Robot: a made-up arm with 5 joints. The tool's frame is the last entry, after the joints. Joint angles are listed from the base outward.
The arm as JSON. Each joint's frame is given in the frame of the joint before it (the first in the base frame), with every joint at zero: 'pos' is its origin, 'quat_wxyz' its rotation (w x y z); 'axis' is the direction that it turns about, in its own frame. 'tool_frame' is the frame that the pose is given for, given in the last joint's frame.
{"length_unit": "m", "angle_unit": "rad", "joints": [
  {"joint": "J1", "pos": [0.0, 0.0, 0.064], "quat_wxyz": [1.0, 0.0, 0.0, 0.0], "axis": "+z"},
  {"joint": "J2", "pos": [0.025, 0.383, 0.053], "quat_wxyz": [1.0, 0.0, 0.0, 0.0], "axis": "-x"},
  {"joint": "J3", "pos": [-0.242, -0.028, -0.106], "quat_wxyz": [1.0, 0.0, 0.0, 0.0], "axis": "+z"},
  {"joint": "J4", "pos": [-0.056, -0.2, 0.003], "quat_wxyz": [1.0, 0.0, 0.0, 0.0], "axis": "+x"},
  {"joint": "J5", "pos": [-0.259, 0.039, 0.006], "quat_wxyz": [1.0, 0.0, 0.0, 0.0], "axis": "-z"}
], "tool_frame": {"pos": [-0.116, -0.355, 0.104], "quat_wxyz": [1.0, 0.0, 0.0, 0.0]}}
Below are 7 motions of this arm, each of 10 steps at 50 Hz.
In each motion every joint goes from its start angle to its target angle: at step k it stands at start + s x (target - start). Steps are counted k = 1, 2, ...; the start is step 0. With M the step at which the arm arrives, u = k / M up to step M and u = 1 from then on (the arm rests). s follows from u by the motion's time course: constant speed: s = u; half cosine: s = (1 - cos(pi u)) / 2; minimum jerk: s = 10 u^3 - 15 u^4 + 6 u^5.
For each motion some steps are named. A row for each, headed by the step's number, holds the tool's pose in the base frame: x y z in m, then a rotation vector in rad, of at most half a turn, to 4 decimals.
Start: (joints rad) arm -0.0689 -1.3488 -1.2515 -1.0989 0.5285
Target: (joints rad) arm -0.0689 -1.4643 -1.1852 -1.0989 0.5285
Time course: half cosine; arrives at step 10
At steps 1, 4, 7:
1: -0.5655 0.3958 0.6083 -0.0574 1.2407 -0.9454
4: -0.5774 0.3769 0.5990 -0.0209 1.2350 -0.9177
7: -0.5937 0.3516 0.5844 0.0307 1.2264 -0.8799

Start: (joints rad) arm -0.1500 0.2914 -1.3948 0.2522 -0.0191
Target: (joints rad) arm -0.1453 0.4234 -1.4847 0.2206 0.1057
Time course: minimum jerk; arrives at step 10
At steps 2, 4, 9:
2: -0.7105 0.7637 -0.0436 -0.0722 -0.3817 -1.4837
4: -0.6985 0.7811 -0.0576 -0.1030 -0.4069 -1.5317
9: -0.6625 0.8204 -0.1003 -0.1784 -0.4821 -1.6543

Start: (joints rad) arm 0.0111 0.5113 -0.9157 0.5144 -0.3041
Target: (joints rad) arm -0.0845 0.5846 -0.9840 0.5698 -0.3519
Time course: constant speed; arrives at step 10
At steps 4, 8, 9, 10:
4: -0.8344 0.2322 0.0119 -0.0866 -0.4678 -0.5192
8: -0.8207 0.2669 0.0041 -0.1134 -0.4981 -0.5491
9: -0.8170 0.2754 0.0021 -0.1204 -0.5057 -0.5564
10: -0.8132 0.2838 0.0001 -0.1275 -0.5132 -0.5636

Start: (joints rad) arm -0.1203 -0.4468 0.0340 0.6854 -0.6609
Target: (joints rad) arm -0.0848 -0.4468 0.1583 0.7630 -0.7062
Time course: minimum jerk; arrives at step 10
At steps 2, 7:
2: -0.3827 0.0296 -0.3145 1.0669 -0.4339 0.5278
7: -0.3216 0.0190 -0.3288 1.1359 -0.4486 0.6774

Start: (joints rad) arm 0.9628 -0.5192 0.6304 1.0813 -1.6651
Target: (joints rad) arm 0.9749 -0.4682 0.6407 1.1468 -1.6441
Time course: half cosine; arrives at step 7
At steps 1, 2, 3, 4, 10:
1: -0.1629 0.1255 -0.0874 -1.9603 0.4459 -2.0922
2: -0.1623 0.1252 -0.0880 -1.9656 0.4348 -2.0903
3: -0.1613 0.1248 -0.0890 -1.9733 0.4187 -2.0877
4: -0.1603 0.1243 -0.0900 -1.9817 0.4008 -2.0847
10: -0.1587 0.1234 -0.0917 -1.9964 0.3694 -2.0795

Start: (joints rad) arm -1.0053 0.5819 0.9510 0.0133 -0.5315
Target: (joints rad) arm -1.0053 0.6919 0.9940 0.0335 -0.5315
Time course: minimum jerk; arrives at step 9
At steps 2, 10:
2: -0.0022 -0.0931 0.4109 -0.1764 0.5601 0.4632
10: 0.0400 -0.0912 0.4417 -0.1787 0.6574 0.4905

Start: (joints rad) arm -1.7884 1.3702 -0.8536 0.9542 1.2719
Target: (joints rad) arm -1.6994 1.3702 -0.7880 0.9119 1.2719
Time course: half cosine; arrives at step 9
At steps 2, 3, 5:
2: 0.6129 0.7605 -0.1901 0.8129 0.9236 2.6206
3: 0.6036 0.7704 -0.1848 0.8154 0.9178 2.6350
5: 0.5794 0.7945 -0.1713 0.8226 0.9032 2.6714

